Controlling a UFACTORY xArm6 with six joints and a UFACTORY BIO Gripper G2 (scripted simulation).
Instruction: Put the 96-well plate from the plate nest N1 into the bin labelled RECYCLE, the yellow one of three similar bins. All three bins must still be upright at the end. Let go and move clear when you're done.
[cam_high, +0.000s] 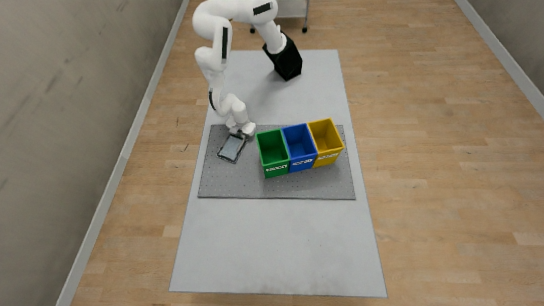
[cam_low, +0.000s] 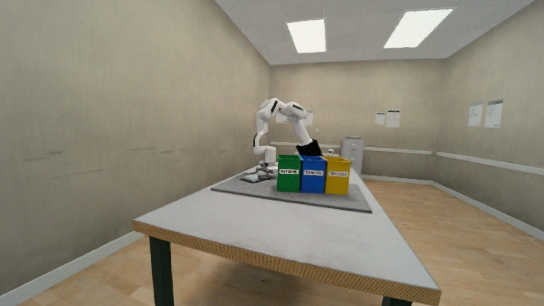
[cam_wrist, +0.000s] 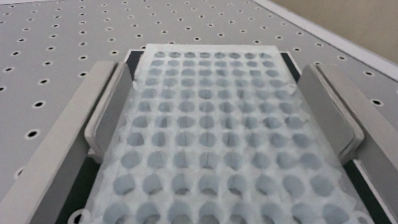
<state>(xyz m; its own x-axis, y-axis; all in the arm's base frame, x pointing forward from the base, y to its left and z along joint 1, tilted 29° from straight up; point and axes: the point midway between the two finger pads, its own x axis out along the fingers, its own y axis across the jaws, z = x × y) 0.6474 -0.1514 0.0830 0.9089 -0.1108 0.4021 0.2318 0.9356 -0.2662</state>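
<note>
Right now my hand is 2 cm above the black plate nest N1. Also, from my hand: blue bin (36 cm to the left, 6 cm above); then clear 96-well plate (1 cm below); then green bin (5 cm ahead, 24 cm to the left, 6 cm above).
</note>
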